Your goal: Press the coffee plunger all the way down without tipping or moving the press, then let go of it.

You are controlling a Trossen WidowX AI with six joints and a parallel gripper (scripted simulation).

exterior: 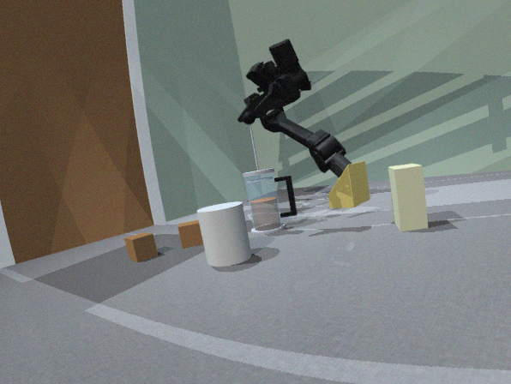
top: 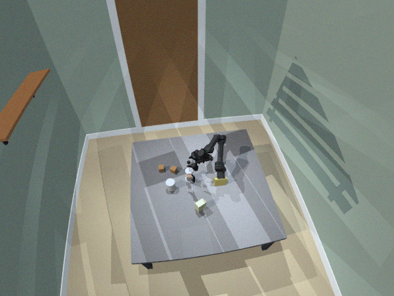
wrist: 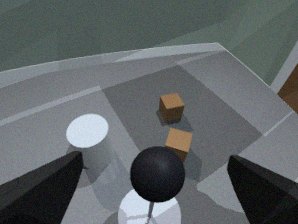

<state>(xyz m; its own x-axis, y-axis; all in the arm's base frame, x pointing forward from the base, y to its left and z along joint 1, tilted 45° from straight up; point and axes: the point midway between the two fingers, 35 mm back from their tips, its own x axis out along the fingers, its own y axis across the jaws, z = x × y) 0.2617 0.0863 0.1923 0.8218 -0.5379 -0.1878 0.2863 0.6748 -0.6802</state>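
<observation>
The coffee press lies 140 mm below my gripper tip, 20 mm behind it and 10 mm to the left of it. Also, from my gripper tip: white cylinder (220 mm below, 170 mm ahead, 70 mm to the left).
</observation>
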